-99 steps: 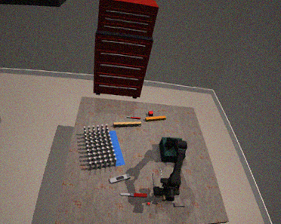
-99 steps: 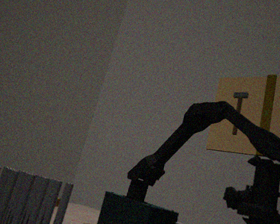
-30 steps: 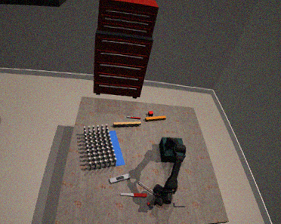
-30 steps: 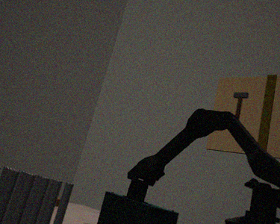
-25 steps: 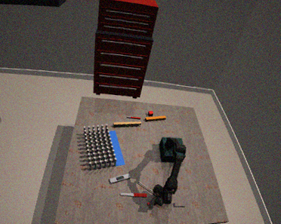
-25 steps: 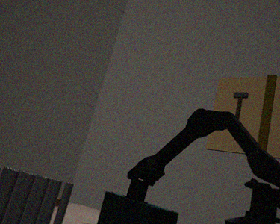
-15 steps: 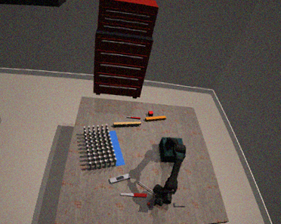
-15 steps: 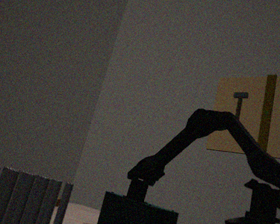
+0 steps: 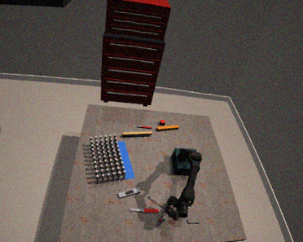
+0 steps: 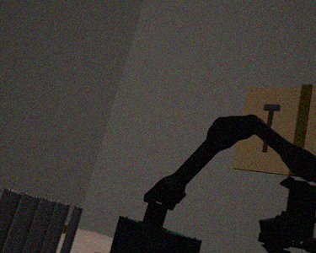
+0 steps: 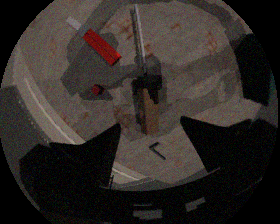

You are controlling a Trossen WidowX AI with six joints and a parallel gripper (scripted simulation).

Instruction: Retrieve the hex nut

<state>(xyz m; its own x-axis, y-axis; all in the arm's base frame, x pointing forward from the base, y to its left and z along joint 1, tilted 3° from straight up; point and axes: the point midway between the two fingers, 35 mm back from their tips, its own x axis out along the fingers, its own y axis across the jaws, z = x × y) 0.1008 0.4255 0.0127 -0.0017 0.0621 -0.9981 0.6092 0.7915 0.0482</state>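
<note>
Now: gripper tip 80 mm short of the hook tool, 70 mm to the left of it and 50 mm above it. The rest, counted from my gripper tip: blue taped strip 350 mm ahead, 460 mm to the right, 60 mm below; then red bit 100 mm ahead, 40 mm to the left, 50 mm below; then orange block 50 mm behind, 830 mm to the right, 50 mm below.
</note>
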